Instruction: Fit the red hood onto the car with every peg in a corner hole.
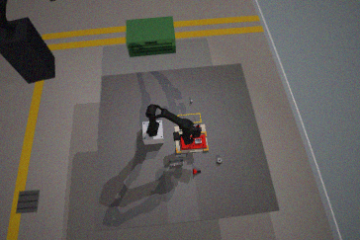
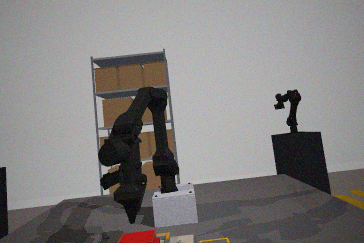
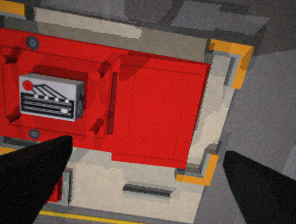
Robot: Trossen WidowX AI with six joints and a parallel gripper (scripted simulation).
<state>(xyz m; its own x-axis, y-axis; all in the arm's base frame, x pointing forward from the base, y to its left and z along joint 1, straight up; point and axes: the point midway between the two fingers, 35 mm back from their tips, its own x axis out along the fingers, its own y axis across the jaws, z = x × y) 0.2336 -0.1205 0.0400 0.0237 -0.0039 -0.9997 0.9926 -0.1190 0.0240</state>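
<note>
The red hood lies 70 mm below my gripper tip. Round my gripper tip: grey wheel (200 mm ahead, 200 mm to the right, 100 mm below); then grey engine block (90 mm ahead, 10 mm to the right, 80 mm below).
</note>
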